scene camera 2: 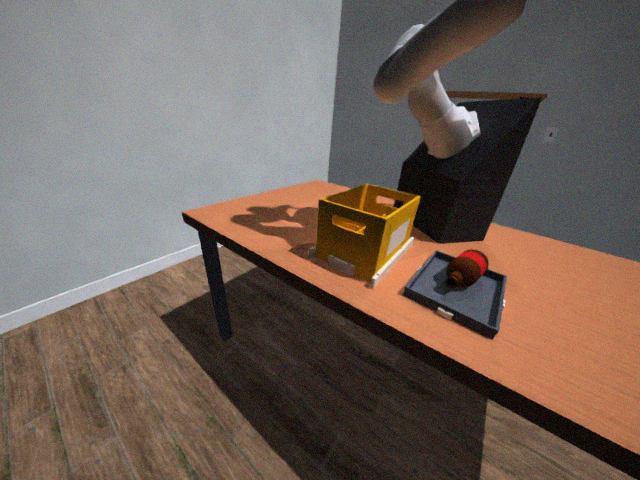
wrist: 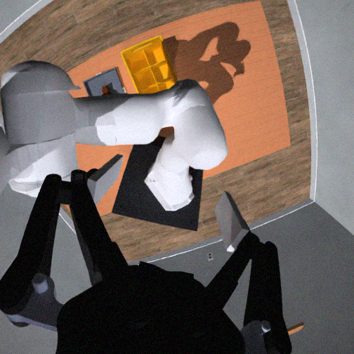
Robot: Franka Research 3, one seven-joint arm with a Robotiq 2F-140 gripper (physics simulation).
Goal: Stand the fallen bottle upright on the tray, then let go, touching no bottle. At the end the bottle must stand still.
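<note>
A brown bottle (scene camera 2: 467, 268) with a red label lies on its side in the dark grey tray (scene camera 2: 493, 330), its neck pointing toward the table's front edge. In the wrist view a small brown part of the bottle (wrist: 105, 90) shows in the tray (wrist: 91, 87); the arm hides the rest. My gripper (wrist: 171, 184) is open and empty, high above the table and well away from the bottle. The gripper does not show in the scene view.
A yellow crate (scene camera 2: 348, 240) (wrist: 145, 65) with inner compartments stands beside the tray, with a white strip (scene camera 2: 392, 262) along its base. A black pedestal (scene camera 2: 460, 196) (wrist: 132, 200) carries the arm at the table's back. The wooden table (scene camera 2: 568, 310) (wrist: 255, 100) has a dark front edge.
</note>
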